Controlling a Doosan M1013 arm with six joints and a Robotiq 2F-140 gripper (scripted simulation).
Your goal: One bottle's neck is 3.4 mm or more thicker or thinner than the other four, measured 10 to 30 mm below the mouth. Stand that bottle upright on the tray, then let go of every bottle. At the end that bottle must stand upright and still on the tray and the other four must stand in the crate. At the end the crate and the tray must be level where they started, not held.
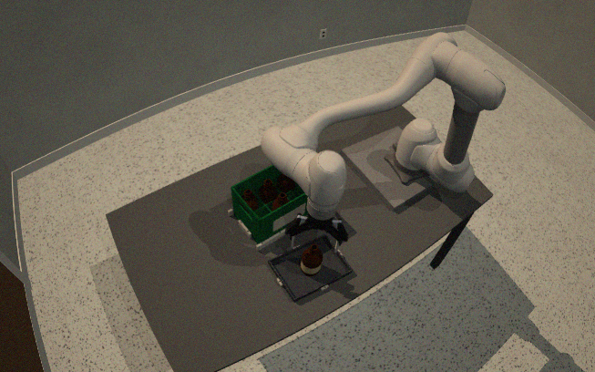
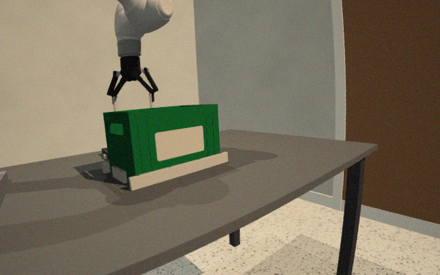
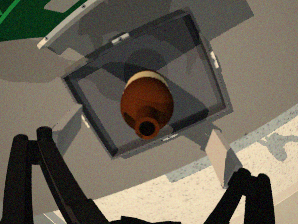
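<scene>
The bottle is 90 mm below my hand. The rest, counted from my hand: crate (280 mm to the right, 90 mm below, 30 mm ahead); black tray (160 mm below).
</scene>
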